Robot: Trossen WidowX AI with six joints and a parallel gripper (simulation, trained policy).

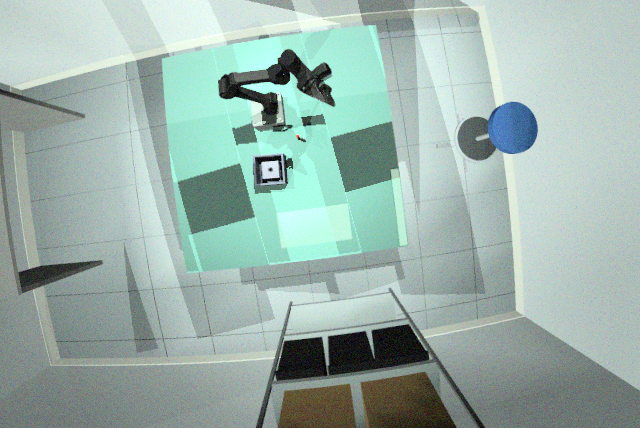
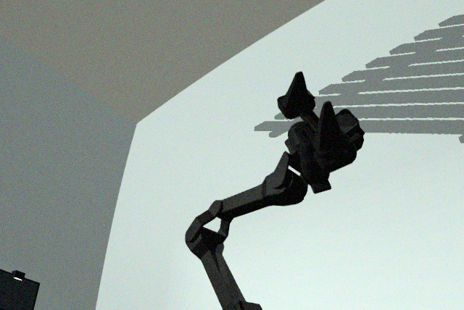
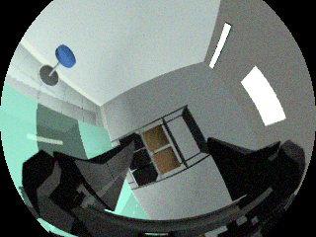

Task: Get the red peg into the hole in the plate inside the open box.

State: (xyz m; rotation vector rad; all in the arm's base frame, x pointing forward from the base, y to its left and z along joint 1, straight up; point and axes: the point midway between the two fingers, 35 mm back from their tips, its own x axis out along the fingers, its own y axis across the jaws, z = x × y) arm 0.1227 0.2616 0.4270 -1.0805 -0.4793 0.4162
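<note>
Now: the red peg 1 cm ahead of my gripper tip, 16 cm to the right of it and 47 cm below it. Also, from my gripper tip: dark box 17 cm ahead, 32 cm to the right, 48 cm below.
</note>
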